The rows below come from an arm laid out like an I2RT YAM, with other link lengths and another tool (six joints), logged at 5 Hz.
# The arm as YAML. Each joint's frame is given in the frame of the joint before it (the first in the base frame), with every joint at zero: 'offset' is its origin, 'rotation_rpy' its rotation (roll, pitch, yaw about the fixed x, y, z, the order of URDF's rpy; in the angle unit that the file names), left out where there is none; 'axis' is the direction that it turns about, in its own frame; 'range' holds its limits. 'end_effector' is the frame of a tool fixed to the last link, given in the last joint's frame.
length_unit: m
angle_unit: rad
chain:
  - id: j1
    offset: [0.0, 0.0, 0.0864]
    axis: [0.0, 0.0, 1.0]
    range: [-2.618, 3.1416]
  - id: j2
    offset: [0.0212, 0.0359, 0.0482]
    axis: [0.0, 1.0, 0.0]
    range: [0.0, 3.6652]
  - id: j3
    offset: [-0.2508, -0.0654, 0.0]
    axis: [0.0, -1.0, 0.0]
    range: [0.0, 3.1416]
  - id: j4
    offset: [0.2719, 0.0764, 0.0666]
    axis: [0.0, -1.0, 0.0]
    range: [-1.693, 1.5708]
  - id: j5
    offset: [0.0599, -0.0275, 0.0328]
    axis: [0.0, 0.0, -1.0]
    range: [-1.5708, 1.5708]
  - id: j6
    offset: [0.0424, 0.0, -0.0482]
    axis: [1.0, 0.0, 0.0]
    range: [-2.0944, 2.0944]
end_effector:
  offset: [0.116, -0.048, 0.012]
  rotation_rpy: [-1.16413, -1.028, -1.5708]
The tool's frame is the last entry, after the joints.
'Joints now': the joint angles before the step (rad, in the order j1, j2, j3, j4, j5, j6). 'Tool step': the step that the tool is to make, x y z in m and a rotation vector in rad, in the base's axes. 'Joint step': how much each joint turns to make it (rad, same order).
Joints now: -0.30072, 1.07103, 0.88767, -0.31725, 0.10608, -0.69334
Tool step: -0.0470, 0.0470, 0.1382, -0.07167, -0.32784, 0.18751
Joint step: 0.00190, -0.26049, 0.13395, -0.05861, -0.18386, -0.03364
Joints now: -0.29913, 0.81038, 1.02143, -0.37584, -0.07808, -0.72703
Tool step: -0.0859, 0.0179, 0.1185, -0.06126, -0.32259, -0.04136
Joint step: -0.00197, -0.14909, 0.18266, -0.00324, 0.03921, 0.03676
